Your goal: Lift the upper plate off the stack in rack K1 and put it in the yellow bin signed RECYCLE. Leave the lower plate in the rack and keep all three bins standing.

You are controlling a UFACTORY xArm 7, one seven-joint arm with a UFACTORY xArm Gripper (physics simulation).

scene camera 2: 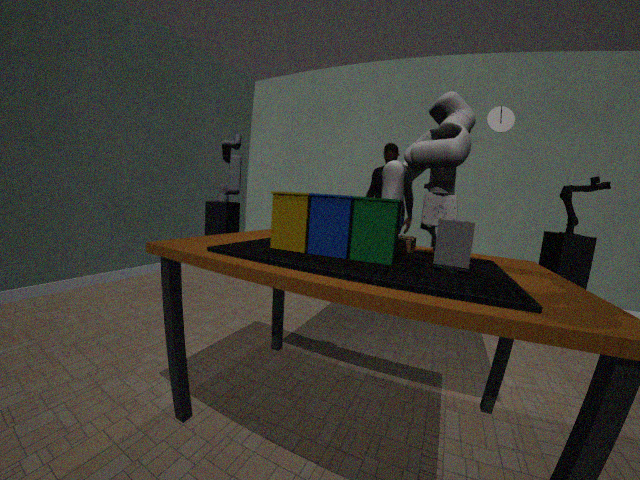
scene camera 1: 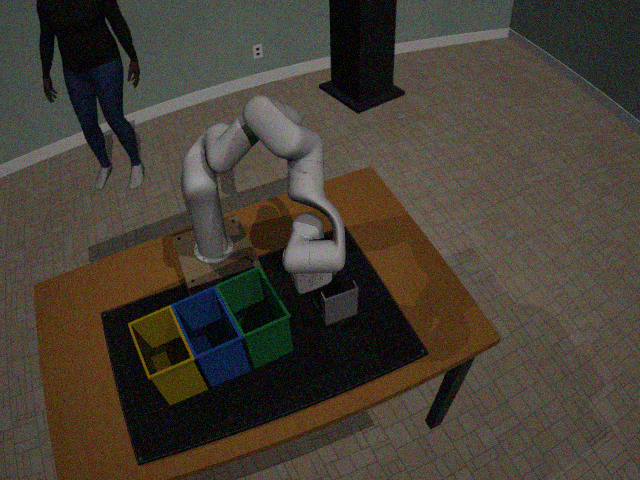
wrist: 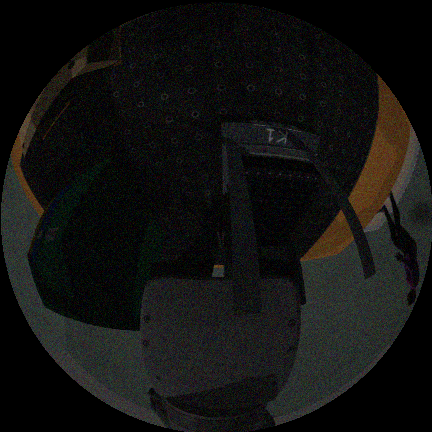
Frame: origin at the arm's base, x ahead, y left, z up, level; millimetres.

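Seen in the pictures: gripper, fingertip midpoint: (scene camera 1: 313, 296) (wrist: 221, 204); arm's base, origin of the base link: (scene camera 1: 213, 249).
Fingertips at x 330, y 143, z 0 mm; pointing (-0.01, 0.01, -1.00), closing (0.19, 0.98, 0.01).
Observation:
Pixels of each thing's middle, then the offset from my fingertips to it. Level surfaces: height alone.
- Rack K1, body centre: (wrist: 274, 231) (scene camera 1: 330, 287) (scene camera 2: 452, 243) dx +19, dy +45, dz +26 mm
- yellow bin, body centre: (scene camera 1: 169, 357) (scene camera 2: 299, 220) dx -32, dy -441, dz +47 mm
- blue bin, body centre: (scene camera 1: 212, 339) (scene camera 2: 337, 224) dx -16, dy -311, dz +47 mm
- green bin, body centre: (wrist: 96, 253) (scene camera 1: 256, 319) (scene camera 2: 377, 228) dx -1, dy -182, dz +47 mm
- black mat, its level: dz -43 mm
- wooden table, its level: dz -56 mm
Rack K1 (scene camera 1: 341, 305) (scene camera 2: 453, 244) (wrist: 245, 131) stands upright on the black mat, a grey panel facing the scene cameras. In the wrist view its inside is very dark, with a faint row of dots; I cannot tell plates apart there. The yellow bin (scene camera 1: 181, 384) (scene camera 2: 289, 223) stands upright at the left end of the bin row. A lighter yellowish patch shows low inside it; I cannot tell whether that is a plate. My gripper (scene camera 2: 433, 238) (wrist: 221, 204) is shut and empty, beside the rack on the side towards the green bin. Its fingers are mostly hidden in scene camera 1.
The blue bin (scene camera 1: 225, 364) (scene camera 2: 329, 226) and the green bin (scene camera 1: 269, 342) (scene camera 2: 374, 231) (wrist: 65, 250) stand upright between the yellow bin and the rack. The bins and rack stand on the black mat (scene camera 1: 310, 374) on the wooden table (scene camera 1: 444, 289). A person (scene camera 1: 95, 77) stands behind the table.

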